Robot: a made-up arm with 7 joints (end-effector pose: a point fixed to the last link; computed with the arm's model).
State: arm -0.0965 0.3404 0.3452 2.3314 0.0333 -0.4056 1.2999
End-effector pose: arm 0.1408 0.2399 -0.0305 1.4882 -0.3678 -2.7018
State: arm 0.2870 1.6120 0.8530 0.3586 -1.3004 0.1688 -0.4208
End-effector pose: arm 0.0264 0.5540 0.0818 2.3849 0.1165 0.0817
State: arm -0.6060 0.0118 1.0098 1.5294 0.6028 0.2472 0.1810
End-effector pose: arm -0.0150 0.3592 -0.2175 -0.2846 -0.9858 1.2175
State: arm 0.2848 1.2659 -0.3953 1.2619 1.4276 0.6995 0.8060
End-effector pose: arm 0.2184 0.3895 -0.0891 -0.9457 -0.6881 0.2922
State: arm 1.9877 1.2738 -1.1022 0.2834 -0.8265 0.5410 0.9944
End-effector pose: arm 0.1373 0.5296 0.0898 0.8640 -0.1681 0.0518
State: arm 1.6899 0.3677 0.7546 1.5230 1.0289 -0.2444 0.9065
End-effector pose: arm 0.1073 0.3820 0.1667 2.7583 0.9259 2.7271
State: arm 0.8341 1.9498 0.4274 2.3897 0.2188 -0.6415 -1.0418
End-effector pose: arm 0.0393 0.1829 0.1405 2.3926 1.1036 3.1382
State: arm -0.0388 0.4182 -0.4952 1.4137 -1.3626 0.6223 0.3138
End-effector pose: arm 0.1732 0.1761 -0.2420 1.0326 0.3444 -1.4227
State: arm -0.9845 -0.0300 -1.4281 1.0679 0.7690 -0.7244 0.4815
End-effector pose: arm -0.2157 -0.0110 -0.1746 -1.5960 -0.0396 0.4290
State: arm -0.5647 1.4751 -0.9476 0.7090 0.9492 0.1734 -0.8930
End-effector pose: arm -0.0091 0.5073 -0.1634 1.6528 0.5012 -0.2763
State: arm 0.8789 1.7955 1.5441 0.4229 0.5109 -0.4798 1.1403
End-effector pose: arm -0.1270 0.5230 0.1082 -3.1152 0.1003 -2.1411
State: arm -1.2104 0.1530 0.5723 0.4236 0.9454 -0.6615 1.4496
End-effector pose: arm -0.3118 0.2823 -0.1950 -0.3782 -0.5083 0.6199
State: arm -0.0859 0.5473 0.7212 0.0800 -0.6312 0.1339 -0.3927
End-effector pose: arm -0.0155 0.3918 -0.3271 0.9946 0.0952 0.1174
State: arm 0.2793 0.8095 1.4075 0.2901 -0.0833 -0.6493 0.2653
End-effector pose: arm 0.0702 0.4967 -0.2093 -3.0172 -1.3472 -2.1016
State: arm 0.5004 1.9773 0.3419 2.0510 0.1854 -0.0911 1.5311
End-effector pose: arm 0.1105 0.2316 0.1635 0.5875 0.5963 -1.9879
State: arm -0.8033 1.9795 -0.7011 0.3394 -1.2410 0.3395 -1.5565
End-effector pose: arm 0.1156 0.5448 0.0373 -0.0766 0.3521 2.4917
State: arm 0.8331 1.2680 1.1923 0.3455 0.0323 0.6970 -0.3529
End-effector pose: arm 0.0545 0.5601 -0.0140 -0.4331 -0.8275 2.0779
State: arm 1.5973 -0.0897 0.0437 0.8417 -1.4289 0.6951 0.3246
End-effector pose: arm 0.3156 0.1575 0.1648 1.9153 -0.6309 -1.2392
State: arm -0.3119 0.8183 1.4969 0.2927 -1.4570 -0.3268 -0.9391
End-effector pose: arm -0.0623 0.4993 -0.2077 1.9939 0.1094 -0.2934
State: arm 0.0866 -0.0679 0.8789 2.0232 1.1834 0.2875 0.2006
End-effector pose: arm 0.1285 0.3184 -0.0878 -2.1572 -0.3575 2.3447
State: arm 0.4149 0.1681 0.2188 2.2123 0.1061 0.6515 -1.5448
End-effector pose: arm 0.1697 0.2246 0.0221 -1.6259 -1.1423 -2.9406
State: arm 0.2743 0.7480 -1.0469 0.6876 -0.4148 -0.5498 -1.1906
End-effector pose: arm 0.1535 0.3281 -0.2994 1.8248 -0.3302 -1.8484
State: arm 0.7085 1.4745 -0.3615 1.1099 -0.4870 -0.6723 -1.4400
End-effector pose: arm 0.1937 0.4458 0.0442 3.0754 0.3716 -1.7518
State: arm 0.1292 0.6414 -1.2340 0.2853 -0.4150 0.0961 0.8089
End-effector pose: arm 0.0631 0.3634 -0.3342 -0.6036 0.4816 -1.5951
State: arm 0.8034 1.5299 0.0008 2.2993 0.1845 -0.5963 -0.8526
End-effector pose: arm 0.1099 0.2203 0.1116 2.7726 0.6188 -2.8596
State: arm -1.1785 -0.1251 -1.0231 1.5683 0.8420 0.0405 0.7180
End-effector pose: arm -0.1037 -0.0210 -0.1612 -1.8111 0.3819 0.4847
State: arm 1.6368 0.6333 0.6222 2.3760 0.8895 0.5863 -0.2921
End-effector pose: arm -0.0342 0.2651 0.1162 -2.9425 0.4481 -3.1139
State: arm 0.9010 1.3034 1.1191 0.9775 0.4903 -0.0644 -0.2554
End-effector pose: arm -0.0095 0.5082 0.1044 -2.0800 -0.3085 -2.4869
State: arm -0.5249 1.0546 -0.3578 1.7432 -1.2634 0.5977 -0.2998
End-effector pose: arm 0.1003 0.2695 -0.2134 1.4013 0.7018 -1.7539
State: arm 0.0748 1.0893 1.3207 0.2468 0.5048 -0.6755 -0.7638
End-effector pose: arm 0.0227 0.5430 -0.1326 -1.6625 -1.0316 -2.2057
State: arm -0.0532 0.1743 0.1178 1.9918 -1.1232 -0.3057 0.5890
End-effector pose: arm 0.1852 0.2180 -0.0996 1.4240 -0.1109 -1.9134
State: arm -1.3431 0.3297 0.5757 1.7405 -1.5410 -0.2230 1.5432
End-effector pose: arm -0.0592 0.3330 -0.1918 -1.1393 0.4174 -1.8213
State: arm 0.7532 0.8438 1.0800 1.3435 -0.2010 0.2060 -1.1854
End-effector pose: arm 0.0818 0.4696 0.0537 -1.5700 -0.9828 -2.0904
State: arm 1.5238 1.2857 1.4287 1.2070 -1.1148 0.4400 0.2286
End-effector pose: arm -0.1131 0.4791 0.0331 -1.2192 -1.1230 -2.9229
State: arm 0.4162 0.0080 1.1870 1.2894 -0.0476 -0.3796 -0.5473
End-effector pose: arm 0.1651 0.3683 -0.1867 -1.6813 -1.1437 -2.8586
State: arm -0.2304 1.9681 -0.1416 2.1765 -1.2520 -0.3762 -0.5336
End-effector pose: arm 0.1666 0.2453 -0.0378 0.7420 0.6471 2.7768
